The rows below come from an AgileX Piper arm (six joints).
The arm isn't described. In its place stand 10 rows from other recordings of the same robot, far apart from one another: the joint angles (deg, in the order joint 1, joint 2, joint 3, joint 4, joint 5, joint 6), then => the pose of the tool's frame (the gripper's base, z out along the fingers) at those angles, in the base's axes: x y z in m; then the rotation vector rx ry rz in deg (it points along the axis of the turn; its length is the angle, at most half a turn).
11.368, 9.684, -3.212, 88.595, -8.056, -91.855 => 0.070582 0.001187 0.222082 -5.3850 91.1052 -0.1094
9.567, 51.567, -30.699, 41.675, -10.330, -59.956 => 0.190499 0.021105 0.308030 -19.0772 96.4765 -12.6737
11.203, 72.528, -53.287, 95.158, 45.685, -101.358 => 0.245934 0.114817 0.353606 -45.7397 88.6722 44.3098
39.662, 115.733, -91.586, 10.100, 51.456, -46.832 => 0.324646 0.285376 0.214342 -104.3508 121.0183 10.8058
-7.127, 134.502, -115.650, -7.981, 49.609, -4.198 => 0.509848 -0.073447 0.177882 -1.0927 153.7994 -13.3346
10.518, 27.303, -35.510, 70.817, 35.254, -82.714 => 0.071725 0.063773 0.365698 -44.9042 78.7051 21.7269
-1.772, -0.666, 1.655, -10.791, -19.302, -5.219 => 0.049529 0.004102 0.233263 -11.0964 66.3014 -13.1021
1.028, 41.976, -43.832, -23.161, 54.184, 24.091 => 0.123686 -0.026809 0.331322 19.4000 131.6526 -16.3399
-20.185, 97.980, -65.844, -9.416, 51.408, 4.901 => 0.304894 -0.124487 0.214152 29.2929 166.6180 -13.8985
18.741, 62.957, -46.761, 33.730, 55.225, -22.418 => 0.171404 0.101983 0.293884 -35.6764 146.5329 41.6608
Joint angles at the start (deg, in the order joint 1, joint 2, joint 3, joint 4, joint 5, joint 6): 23.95 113.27 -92.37 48.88 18.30 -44.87
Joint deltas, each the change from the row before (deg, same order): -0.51 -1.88 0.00 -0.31 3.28 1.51; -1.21 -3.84 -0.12 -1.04 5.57 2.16; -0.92 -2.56 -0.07 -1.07 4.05 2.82; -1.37 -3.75 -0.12 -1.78 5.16 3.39; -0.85 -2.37 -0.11 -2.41 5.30 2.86; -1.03 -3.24 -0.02 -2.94 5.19 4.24; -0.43 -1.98 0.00 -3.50 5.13 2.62; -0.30 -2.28 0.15 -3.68 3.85 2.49; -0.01 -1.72 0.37 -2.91 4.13 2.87; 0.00 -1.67 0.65 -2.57 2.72 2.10; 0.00 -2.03 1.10 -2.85 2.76 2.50; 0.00 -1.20 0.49 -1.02 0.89 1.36
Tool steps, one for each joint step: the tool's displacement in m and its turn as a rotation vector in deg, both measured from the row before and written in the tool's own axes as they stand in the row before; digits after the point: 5 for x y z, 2 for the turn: -0.00735 0.00278 -0.01247 -1.85 0.53 0.97; -0.01502 0.00445 -0.02686 -2.58 0.41 0.55; -0.00802 0.00343 -0.01865 -1.54 0.78 1.37; -0.01028 0.00536 -0.02805 -1.35 0.83 1.01; -0.00170 0.00494 -0.01816 -1.07 2.79 0.33; -0.00169 0.00621 -0.02448 -0.08 2.32 1.19; 0.00436 0.00434 -0.01470 0.41 3.89 -0.33; 0.00439 0.00419 -0.01597 1.45 2.74 -0.46; 0.00718 0.00390 -0.01083 0.88 3.53 0.75; 0.00693 0.00243 -0.00926 1.33 2.38 0.45; 0.00928 0.00197 -0.00991 1.74 2.52 0.90; 0.00397 0.00159 -0.00623 0.73 0.44 0.69
